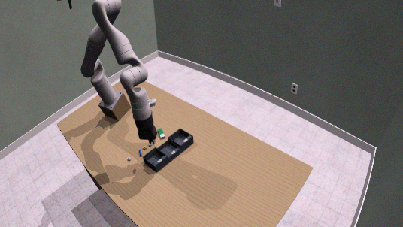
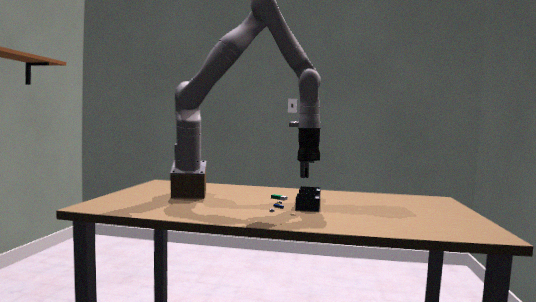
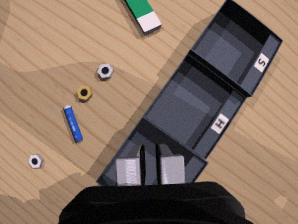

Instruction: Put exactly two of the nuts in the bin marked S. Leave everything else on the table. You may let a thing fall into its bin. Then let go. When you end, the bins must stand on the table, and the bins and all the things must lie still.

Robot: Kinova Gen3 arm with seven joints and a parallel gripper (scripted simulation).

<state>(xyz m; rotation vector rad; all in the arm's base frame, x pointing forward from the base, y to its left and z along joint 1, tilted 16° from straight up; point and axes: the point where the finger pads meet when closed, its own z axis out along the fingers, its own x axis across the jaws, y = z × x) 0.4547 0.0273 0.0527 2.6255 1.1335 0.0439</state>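
Right now my hand is 10 mm short of the bin, 70 mm to the right of it and 100 mm above it. From my hand the other things lie so: blue rod (80 mm behind, 40 mm to the right, 120 mm below); then brass-coloured nut (100 mm behind, 10 mm to the right, 120 mm below).
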